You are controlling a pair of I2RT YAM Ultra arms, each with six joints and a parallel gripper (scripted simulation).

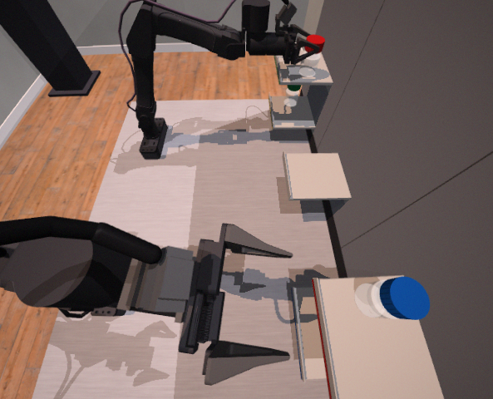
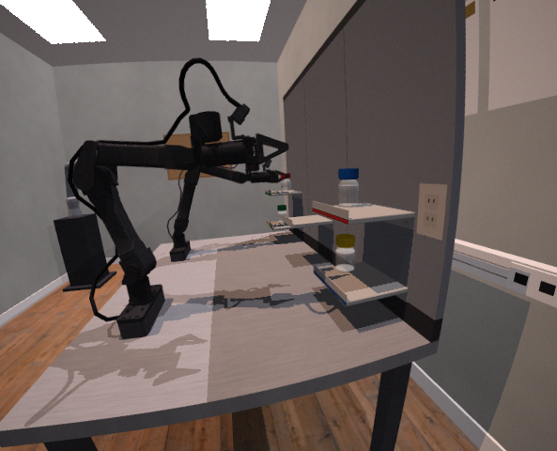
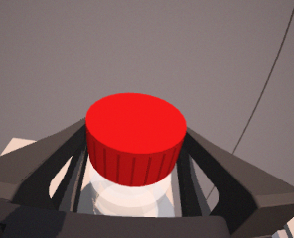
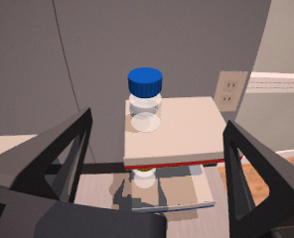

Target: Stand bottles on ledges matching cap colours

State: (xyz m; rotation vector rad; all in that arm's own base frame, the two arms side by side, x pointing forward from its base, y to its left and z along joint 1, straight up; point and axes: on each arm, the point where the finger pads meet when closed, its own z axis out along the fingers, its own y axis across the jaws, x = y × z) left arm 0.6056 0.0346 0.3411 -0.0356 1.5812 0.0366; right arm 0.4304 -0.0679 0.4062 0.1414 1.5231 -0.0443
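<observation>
The blue-capped bottle is 18 cm ahead of my right hand and 12 cm below it. Also, from my right hand: grey wall panel (27 cm ahead, 35 cm to the left, 1 cm below); red-capped bottle (18 cm ahead, 68 cm to the left, 11 cm below); yellow-capped bottle (18 cm ahead, 1 cm to the left, 31 cm below).
</observation>
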